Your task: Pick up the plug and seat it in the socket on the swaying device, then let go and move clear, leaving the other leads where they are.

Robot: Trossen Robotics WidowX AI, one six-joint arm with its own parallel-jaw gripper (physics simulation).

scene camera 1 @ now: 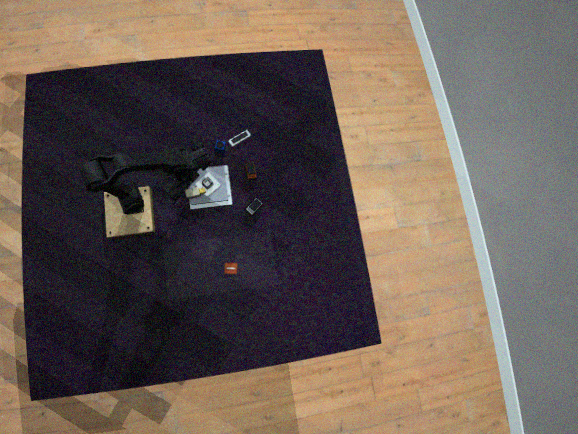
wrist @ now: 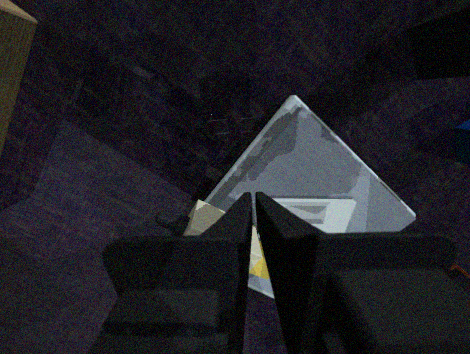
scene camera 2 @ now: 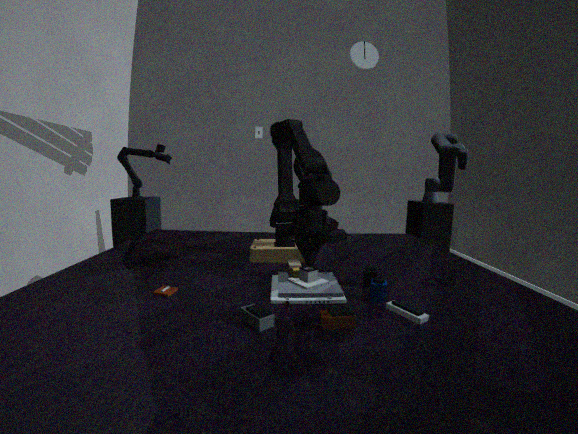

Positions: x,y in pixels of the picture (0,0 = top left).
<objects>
gripper: shut, holds nothing
a black block (wrist: 432,39): on the table
</objects>
